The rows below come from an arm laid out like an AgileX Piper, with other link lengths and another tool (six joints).
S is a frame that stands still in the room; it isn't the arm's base.
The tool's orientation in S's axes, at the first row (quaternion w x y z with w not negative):
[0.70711 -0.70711 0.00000 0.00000]
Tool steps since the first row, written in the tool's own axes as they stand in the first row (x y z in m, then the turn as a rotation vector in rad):
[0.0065 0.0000 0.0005 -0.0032 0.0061 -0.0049]
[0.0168 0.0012 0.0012 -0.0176 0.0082 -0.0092]
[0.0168 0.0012 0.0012 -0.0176 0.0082 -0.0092]
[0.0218 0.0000 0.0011 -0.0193 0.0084 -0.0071]
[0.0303 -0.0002 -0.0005 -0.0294 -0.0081 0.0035]
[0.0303 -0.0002 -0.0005 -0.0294 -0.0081 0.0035]
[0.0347 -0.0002 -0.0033 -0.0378 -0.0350 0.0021]
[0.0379 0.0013 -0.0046 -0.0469 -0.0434 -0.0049]
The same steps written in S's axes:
[0.0065 0.0005 0.0000 -0.0032 -0.0049 -0.0061]
[0.0168 0.0012 -0.0012 -0.0176 -0.0092 -0.0082]
[0.0168 0.0012 -0.0012 -0.0176 -0.0092 -0.0082]
[0.0218 0.0011 0.0000 -0.0193 -0.0071 -0.0084]
[0.0303 -0.0005 0.0002 -0.0294 0.0035 0.0081]
[0.0303 -0.0005 0.0002 -0.0294 0.0035 0.0081]
[0.0347 -0.0033 0.0002 -0.0378 0.0021 0.0350]
[0.0379 -0.0046 -0.0013 -0.0469 -0.0049 0.0434]

